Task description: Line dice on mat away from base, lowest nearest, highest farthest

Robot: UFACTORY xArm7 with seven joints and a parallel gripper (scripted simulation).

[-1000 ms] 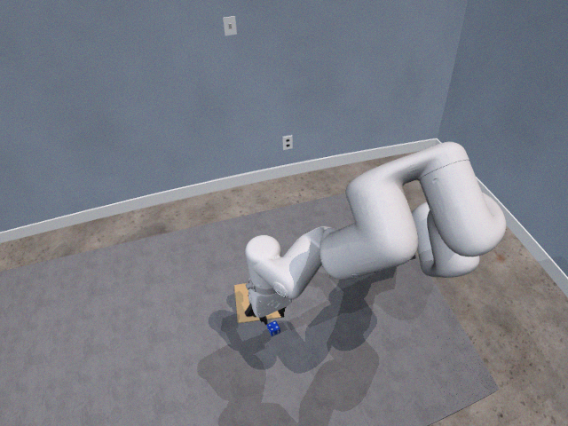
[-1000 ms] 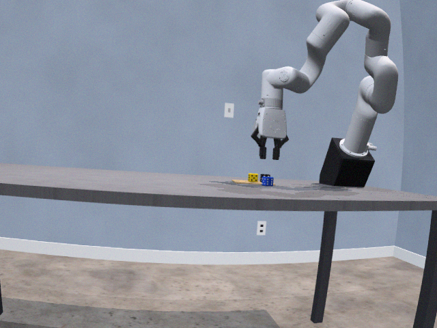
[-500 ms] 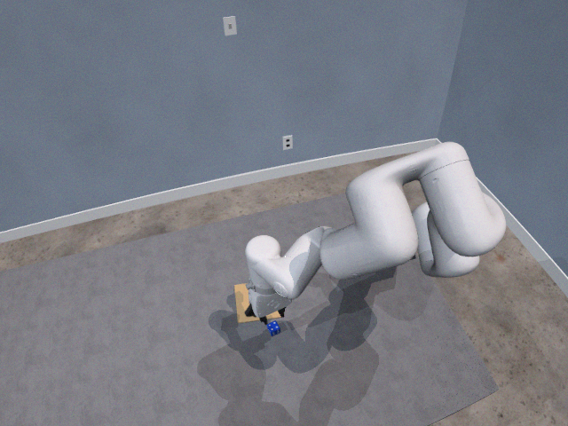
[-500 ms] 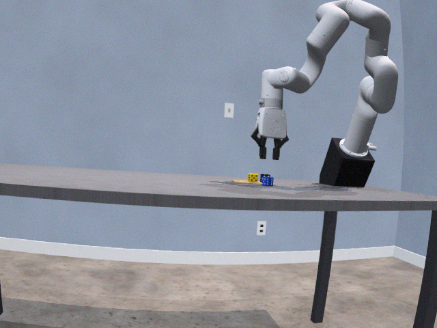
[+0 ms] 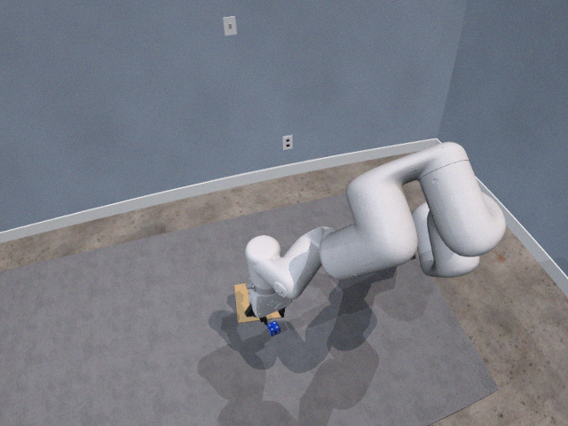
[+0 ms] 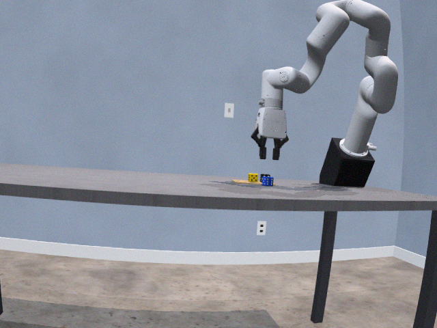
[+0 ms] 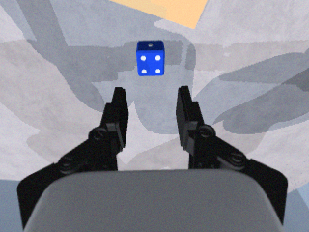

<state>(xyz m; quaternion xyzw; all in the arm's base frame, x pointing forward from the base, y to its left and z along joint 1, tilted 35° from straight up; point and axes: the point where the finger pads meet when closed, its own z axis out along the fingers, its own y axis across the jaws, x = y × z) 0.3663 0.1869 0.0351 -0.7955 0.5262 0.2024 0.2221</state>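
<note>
Right now the blue die is 90 mm below my hand. The rest, counted from my hand: tan mat: 110 mm to the right, 110 mm below, 40 mm ahead; then black die: 120 mm to the right, 90 mm below, 10 mm behind; then yellow die: 110 mm to the right, 90 mm below, 40 mm ahead.
</note>
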